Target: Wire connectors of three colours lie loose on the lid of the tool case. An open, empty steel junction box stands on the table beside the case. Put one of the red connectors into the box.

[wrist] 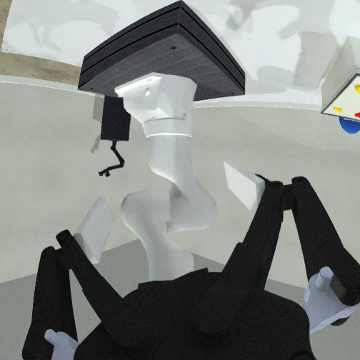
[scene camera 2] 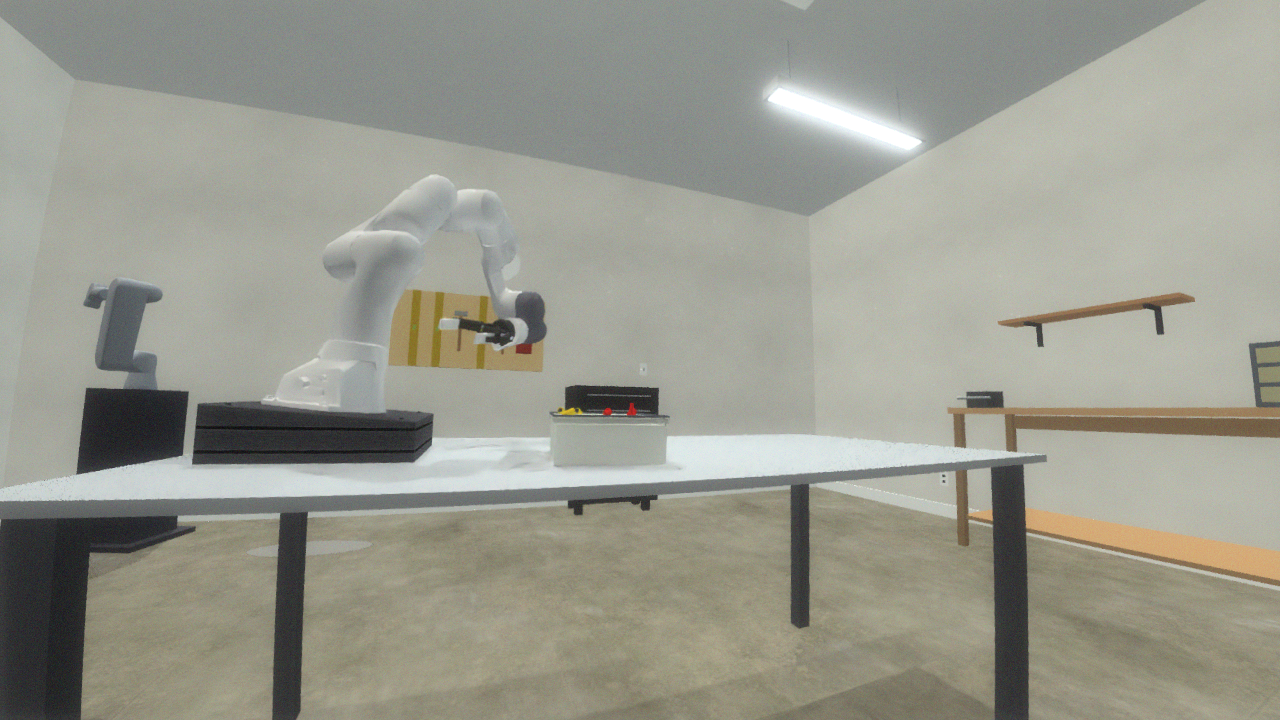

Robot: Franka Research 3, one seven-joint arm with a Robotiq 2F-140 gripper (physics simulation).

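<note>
The pale tool case (scene camera 2: 608, 445) (wrist: 342, 75) stands on the table. In the scene view, two red connectors (scene camera 2: 631, 410) (scene camera 2: 607, 411) and yellow connectors (scene camera 2: 570, 411) are on its lid. In the wrist view, the case is cut by the right edge; part of a red connector (wrist: 358, 115) and two yellow connectors (wrist: 338, 109) (wrist: 358, 89) show on it. My gripper (scene camera 2: 464, 331) (wrist: 166, 191) is wide open and empty, tilted sideways, above and left of the case in the scene view. I cannot make out the steel junction box in either view.
The arm's black base block (scene camera 2: 313, 433) (wrist: 165, 60) stands on the white table (scene camera 2: 760, 456), left of the case in the scene view. A black cabinet (scene camera 2: 611, 394) is behind the case. A blue rounded object (wrist: 350, 125) shows beyond the case's edge. A wooden bench (scene camera 2: 1118, 411) is at the right.
</note>
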